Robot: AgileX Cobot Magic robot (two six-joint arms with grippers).
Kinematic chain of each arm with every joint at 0, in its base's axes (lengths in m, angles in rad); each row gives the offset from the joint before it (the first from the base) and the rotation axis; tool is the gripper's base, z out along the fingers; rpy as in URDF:
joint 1: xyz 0 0 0.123 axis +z
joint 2: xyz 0 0 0 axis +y
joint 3: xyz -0.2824 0 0.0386 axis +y
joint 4: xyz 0.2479 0 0.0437 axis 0.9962 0 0.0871
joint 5: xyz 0 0 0 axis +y
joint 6: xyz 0.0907 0 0.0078 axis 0.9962 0 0.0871
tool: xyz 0 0 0 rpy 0 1.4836 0
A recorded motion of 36 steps. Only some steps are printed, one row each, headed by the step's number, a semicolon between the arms.
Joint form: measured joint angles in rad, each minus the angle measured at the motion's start. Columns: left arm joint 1, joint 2, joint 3, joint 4, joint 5, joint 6; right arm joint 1, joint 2, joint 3, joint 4, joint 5, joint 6.
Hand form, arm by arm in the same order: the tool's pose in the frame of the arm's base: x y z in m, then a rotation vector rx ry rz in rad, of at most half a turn. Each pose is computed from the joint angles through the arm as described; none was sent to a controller.
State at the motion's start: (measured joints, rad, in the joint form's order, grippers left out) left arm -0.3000 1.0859 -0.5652 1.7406 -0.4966 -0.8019; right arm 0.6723 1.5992 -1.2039 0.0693 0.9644 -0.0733
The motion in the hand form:
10: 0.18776 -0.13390 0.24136 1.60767 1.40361 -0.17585; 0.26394 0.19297 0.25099 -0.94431 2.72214 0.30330
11: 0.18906 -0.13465 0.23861 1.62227 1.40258 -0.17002; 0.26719 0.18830 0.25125 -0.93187 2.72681 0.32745
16: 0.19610 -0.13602 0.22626 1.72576 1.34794 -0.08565; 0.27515 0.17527 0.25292 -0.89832 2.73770 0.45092
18: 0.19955 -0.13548 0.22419 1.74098 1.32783 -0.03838; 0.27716 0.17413 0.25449 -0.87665 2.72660 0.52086
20: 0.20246 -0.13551 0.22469 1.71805 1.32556 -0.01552; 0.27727 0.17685 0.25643 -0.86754 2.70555 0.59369
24: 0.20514 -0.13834 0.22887 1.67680 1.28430 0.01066; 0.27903 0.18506 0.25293 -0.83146 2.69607 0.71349
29: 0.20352 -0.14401 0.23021 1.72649 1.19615 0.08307; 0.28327 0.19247 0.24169 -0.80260 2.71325 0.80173
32: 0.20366 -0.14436 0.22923 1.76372 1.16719 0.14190; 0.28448 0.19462 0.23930 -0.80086 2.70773 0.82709
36: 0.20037 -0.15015 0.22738 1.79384 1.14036 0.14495; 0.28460 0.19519 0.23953 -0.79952 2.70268 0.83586
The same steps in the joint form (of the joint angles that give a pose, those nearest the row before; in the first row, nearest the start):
10: -0.1408 0.1212 -0.0105 0.0088 0.0199 0.0562; -0.0791 0.0393 0.0000 0.1008 -0.0261 -0.0823
11: -0.1428 0.1331 -0.0105 0.0088 0.0242 0.0697; -0.1025 0.0394 0.0000 0.1276 -0.0228 -0.1090
16: -0.1474 0.1848 -0.0105 0.0089 0.0596 0.1977; -0.1772 0.0393 0.0000 0.2499 -0.0004 -0.2145
18: -0.1474 0.1965 -0.0105 -0.0232 0.0861 0.2675; -0.1966 0.0393 0.0000 0.3129 -0.0026 -0.2523
20: -0.1474 0.2019 -0.0105 -0.0943 0.1043 0.3350; -0.2025 0.0393 0.0000 0.3774 -0.0084 -0.2888
24: -0.1554 0.2042 -0.0113 -0.2611 0.1105 0.5014; -0.2025 0.0612 0.0000 0.4827 -0.0212 -0.3265
29: -0.1920 0.2043 -0.0129 -0.3320 0.1455 0.6498; -0.2025 0.1039 0.0000 0.5629 -0.0279 -0.3580
32: -0.2065 0.2043 -0.0129 -0.3385 0.1846 0.7051; -0.2025 0.1142 0.0000 0.5887 -0.0325 -0.3761
36: -0.2392 0.2102 -0.0129 -0.3426 0.2015 0.7233; -0.2025 0.1146 0.0000 0.5976 -0.0343 -0.3819

